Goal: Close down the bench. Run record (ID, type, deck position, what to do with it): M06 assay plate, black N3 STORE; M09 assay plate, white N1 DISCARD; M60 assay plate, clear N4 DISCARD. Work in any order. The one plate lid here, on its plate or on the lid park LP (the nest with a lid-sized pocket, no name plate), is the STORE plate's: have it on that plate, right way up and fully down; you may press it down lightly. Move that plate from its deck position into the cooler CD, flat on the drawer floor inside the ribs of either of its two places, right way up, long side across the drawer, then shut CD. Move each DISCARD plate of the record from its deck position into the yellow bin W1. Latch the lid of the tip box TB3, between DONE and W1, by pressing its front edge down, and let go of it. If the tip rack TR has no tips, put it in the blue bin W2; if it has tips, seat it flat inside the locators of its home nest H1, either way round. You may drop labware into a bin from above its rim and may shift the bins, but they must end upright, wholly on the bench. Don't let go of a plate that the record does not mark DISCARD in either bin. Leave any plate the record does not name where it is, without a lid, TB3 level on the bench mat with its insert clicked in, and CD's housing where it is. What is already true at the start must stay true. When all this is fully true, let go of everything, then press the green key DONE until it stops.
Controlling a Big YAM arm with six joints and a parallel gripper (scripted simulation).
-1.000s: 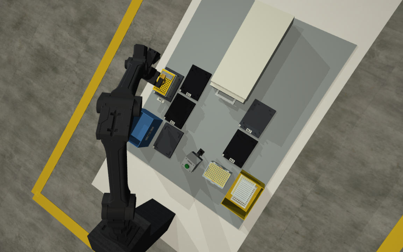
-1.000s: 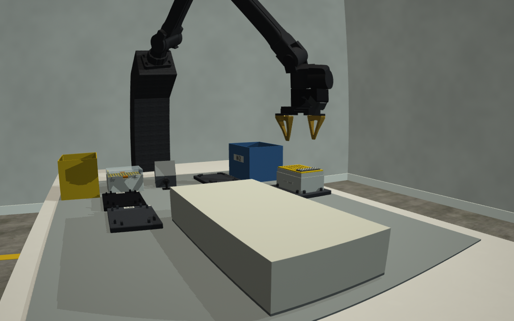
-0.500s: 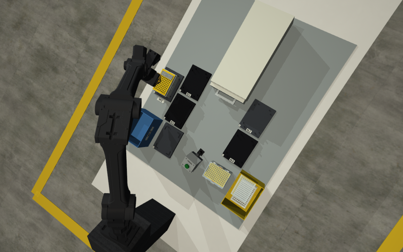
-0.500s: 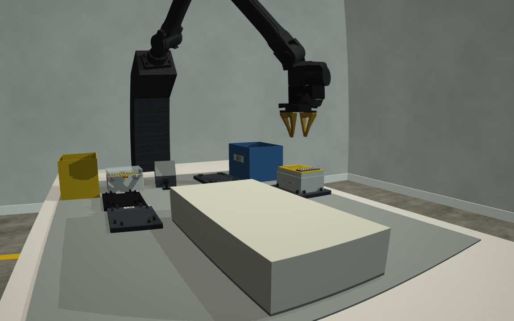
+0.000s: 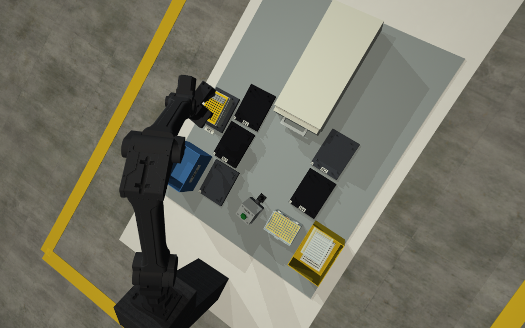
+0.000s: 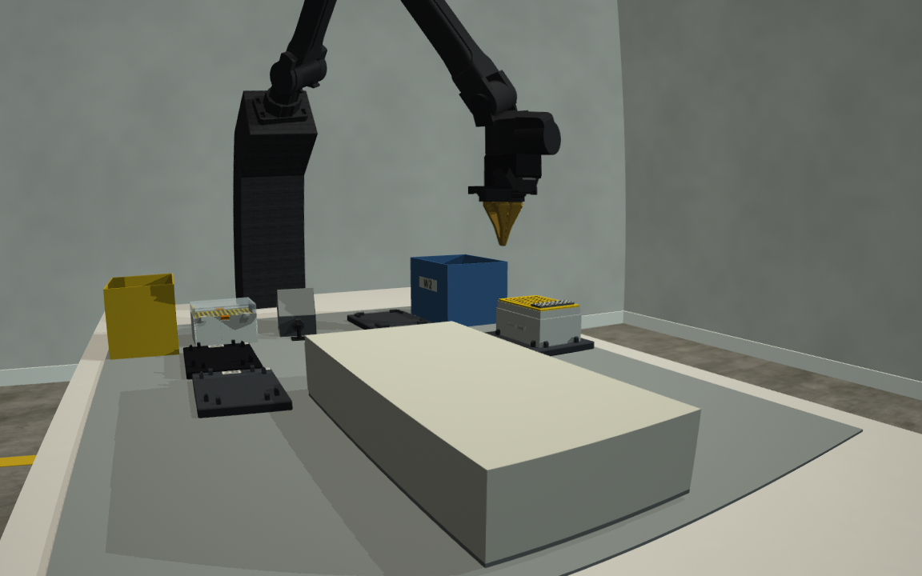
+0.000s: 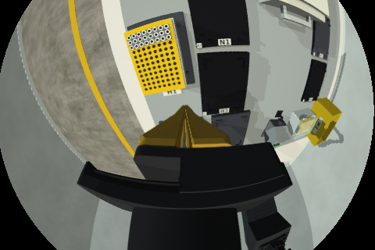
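Right now my hand is 330 mm past the green DONE key, 230 mm to the left of it and 110 mm above it. The rest, counted from my hand: nest N3: 70 mm behind, 80 mm to the right, 170 mm below; home nest H1: 50 mm ahead, 30 mm to the left, 170 mm below; yellow tip rack: 40 mm ahead, 30 mm to the left, 120 mm below.
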